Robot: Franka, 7 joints.
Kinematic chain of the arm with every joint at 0, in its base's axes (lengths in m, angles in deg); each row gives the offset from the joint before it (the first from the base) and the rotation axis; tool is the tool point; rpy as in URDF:
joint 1: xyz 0 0 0.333 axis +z
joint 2: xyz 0 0 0 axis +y
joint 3: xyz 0 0 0.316 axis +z
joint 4: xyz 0.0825 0 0 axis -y
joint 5: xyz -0.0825 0 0.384 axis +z
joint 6: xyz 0 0 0 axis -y
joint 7: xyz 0.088 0 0 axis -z
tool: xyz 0 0 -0.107 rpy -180 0 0
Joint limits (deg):
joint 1: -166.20..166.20
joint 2: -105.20..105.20
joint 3: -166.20..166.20
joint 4: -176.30..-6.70
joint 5: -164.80..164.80
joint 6: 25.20..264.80
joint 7: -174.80..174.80
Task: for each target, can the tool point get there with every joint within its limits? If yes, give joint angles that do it. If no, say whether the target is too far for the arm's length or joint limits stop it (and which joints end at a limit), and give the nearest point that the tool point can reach.
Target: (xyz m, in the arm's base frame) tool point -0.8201 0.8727 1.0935
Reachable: no: too far | nearest point -0.4959 0.5277 0.7929 | short by 0.561 m
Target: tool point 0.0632 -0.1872 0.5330
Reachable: yes | joints -75.74 -75.86 20.26 -163.49 134.77 185.60 -82.40
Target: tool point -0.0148 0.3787 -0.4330
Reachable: no: joint limits stop it (at a limit: joint 2) | nearest point -0.0143 0.3662 -0.3542 | short by 0.080 m
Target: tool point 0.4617 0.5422 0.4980
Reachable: yes | joints 84.21 64.05 -88.44 -48.33 48.11 70.36 -69.83
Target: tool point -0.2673 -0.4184 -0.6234
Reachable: no: too far | nearest point -0.2267 -0.3549 -0.3426 | short by 0.291 m
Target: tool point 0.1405 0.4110 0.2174
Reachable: yes | joints -34.93 -54.15 95.75 -145.73 -69.72 209.74 -141.97
